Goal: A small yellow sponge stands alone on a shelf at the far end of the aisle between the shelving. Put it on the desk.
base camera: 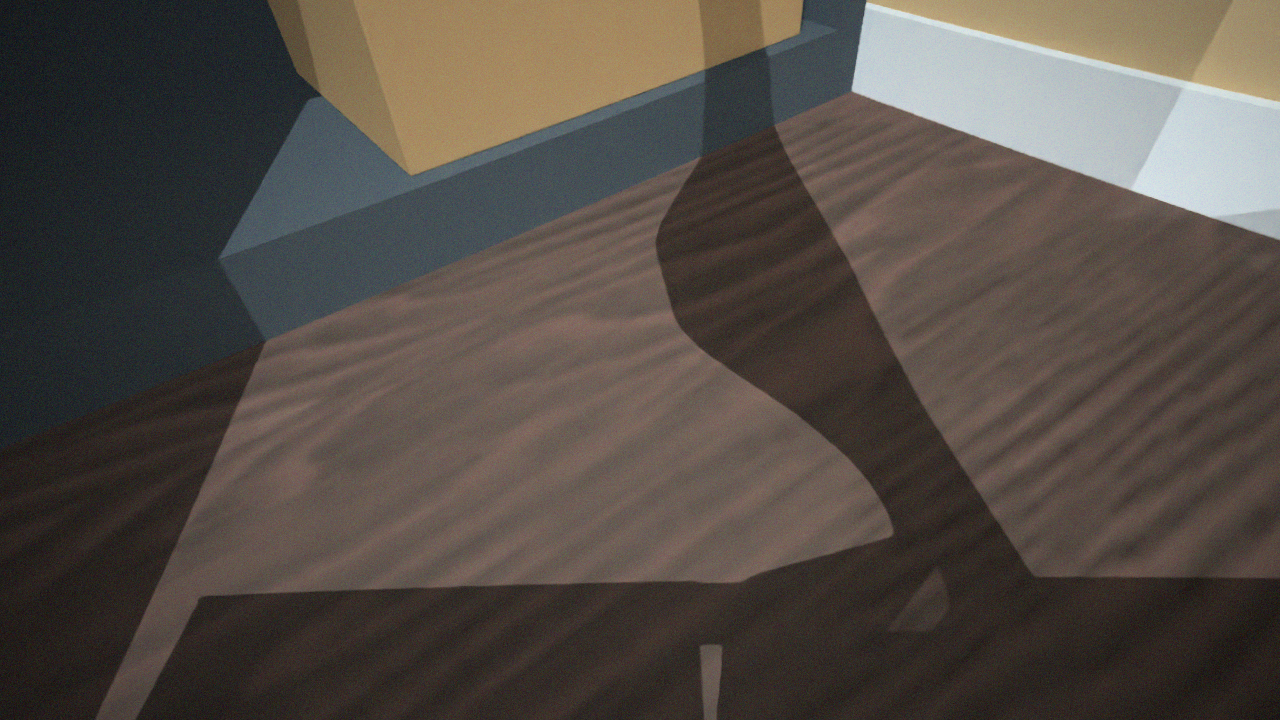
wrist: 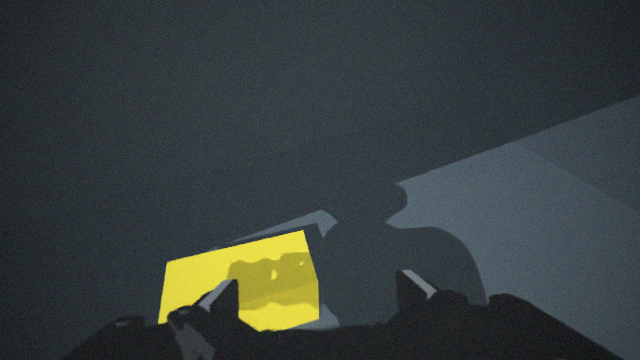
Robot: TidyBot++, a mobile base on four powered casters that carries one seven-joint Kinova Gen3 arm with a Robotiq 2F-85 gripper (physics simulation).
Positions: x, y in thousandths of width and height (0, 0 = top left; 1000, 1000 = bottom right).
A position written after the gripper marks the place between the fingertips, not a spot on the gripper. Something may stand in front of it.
Observation:
In view: the gripper (wrist: 498, 812) and a yellow sponge (wrist: 435, 801).
The base camera view misses the yellow sponge: it is out of frame.

